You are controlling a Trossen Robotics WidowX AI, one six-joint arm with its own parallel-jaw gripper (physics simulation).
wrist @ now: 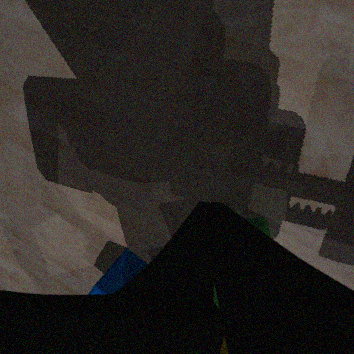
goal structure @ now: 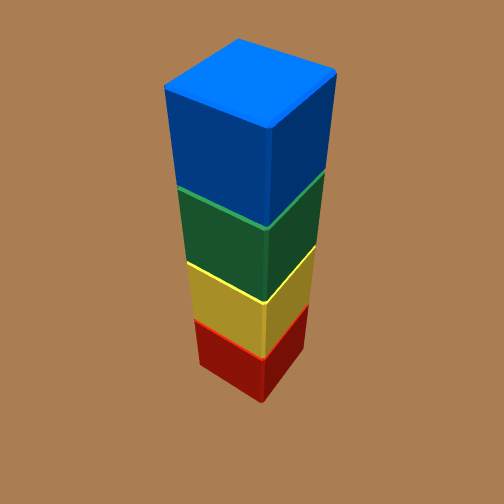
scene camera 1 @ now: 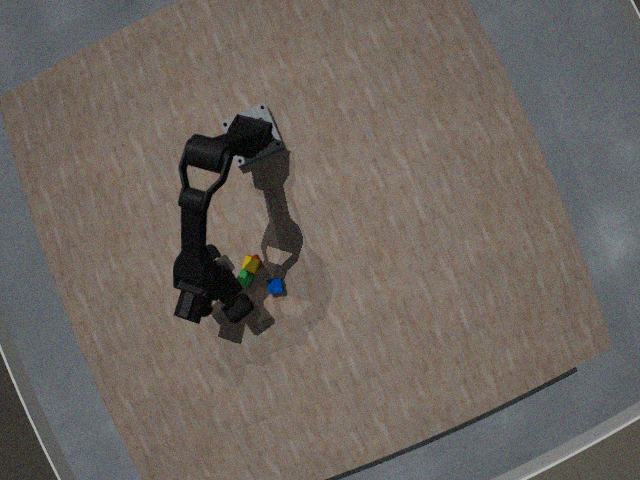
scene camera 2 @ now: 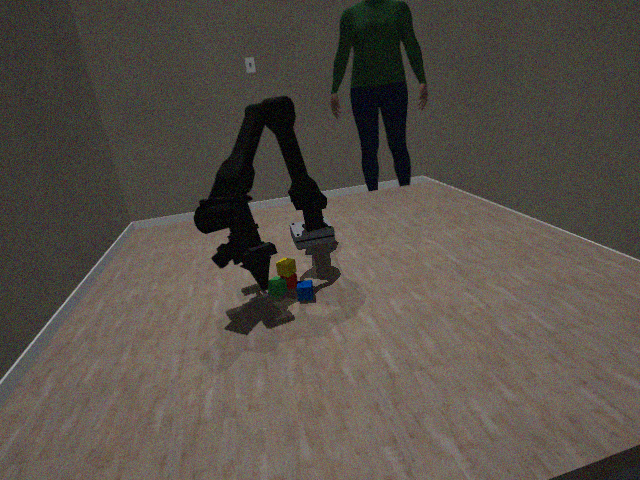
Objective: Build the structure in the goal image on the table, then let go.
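A yellow cube point(scene camera 1: 251, 263) point(scene camera 2: 286, 266) sits on top of a red cube point(scene camera 2: 291, 281), which only peeks out in the top view point(scene camera 1: 258, 258). A green cube point(scene camera 1: 246, 278) point(scene camera 2: 276, 286) stands on the table against them. A blue cube point(scene camera 1: 275, 286) point(scene camera 2: 305, 290) point(wrist: 117, 274) stands a little apart to the side. My gripper point(scene camera 1: 240, 307) point(scene camera 2: 262, 284) point(wrist: 211, 218) is shut and empty, with its tip low at the table right beside the green cube. In the wrist view the closed fingers hide most of the cubes; only an edge of the green cube point(wrist: 260, 225) shows.
The arm's base plate point(scene camera 1: 258, 116) point(scene camera 2: 312, 234) is bolted to the wooden table point(scene camera 1: 413, 207) point(scene camera 2: 439, 335) behind the cubes. A person in a green top point(scene camera 2: 378, 62) stands beyond the table's far edge. The arm casts dark shadows around the cubes.
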